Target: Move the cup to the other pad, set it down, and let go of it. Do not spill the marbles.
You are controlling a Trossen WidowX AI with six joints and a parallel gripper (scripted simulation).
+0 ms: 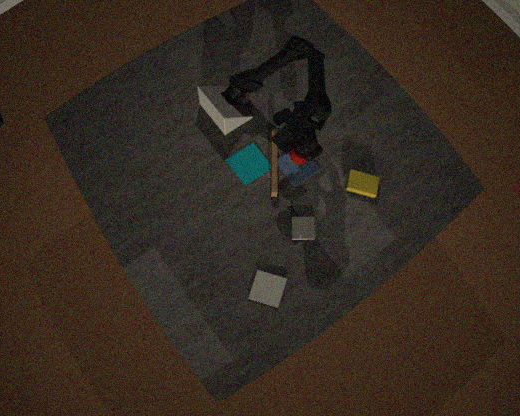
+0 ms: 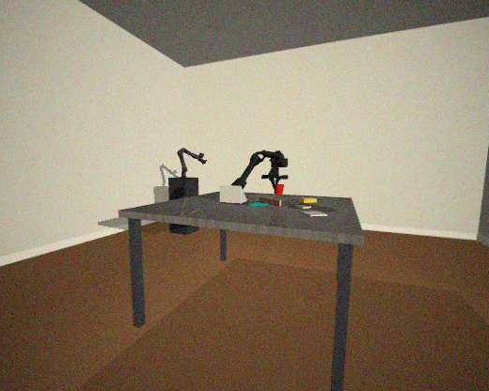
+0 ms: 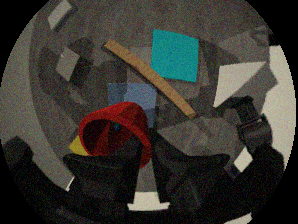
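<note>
My gripper tip is now 13 cm to the left of the teal pad, 11 cm above it and 6 cm past it. From my gripper tip the other things lie so: pale blue pad (11 cm below, 3 cm ahead); wooden bar (9 cm below, 7 cm to the right, 2 cm behind); red cup (3 cm ahead).
</note>
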